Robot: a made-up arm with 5 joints. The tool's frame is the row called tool.
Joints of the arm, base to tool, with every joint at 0 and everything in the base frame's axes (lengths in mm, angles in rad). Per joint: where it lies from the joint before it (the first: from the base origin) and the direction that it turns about. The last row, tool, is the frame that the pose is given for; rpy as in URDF.
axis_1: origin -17.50 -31.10 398.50 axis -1 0 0
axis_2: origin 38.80 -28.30 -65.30 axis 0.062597 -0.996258 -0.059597
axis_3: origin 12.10 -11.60 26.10 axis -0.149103 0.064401 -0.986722
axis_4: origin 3.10 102.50 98.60 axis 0 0 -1
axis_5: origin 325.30 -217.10 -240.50 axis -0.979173 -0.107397 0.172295
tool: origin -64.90 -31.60 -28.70 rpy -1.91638 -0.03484 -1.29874
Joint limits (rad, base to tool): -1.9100..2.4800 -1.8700..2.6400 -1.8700..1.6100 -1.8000..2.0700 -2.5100..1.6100
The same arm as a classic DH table. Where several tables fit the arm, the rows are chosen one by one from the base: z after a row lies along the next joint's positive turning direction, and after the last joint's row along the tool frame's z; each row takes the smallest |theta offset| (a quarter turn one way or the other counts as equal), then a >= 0, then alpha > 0; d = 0 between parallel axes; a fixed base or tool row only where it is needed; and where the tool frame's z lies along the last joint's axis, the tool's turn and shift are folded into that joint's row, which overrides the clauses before.
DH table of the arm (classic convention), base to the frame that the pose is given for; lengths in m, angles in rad. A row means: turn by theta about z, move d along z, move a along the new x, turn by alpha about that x. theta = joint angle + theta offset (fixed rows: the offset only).
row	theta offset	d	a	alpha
base (fixed)	-1.5708	0.3985	0.0311	1.5708
axis_1	1.5110	-0.0193	-0.0635	1.6334
axis_2	1.4218	0.0426	-0.0074	-1.5855
axis_3	-1.0971	0.2046	-0.0953	0.1631
axis_4	-0.5170	-0.1401	0.2513	-1.7440
axis_5	-0.6829	-0.1739	0.0441	2.9165
tool (fixed)	-0.7586	0.0701	0.0000	0.0000
Joint limits (rad, base to tool): -1.9100..2.4800 -1.8700..2.6400 -1.8700..1.6100 -1.8000..2.0700 -2.5100..1.6100

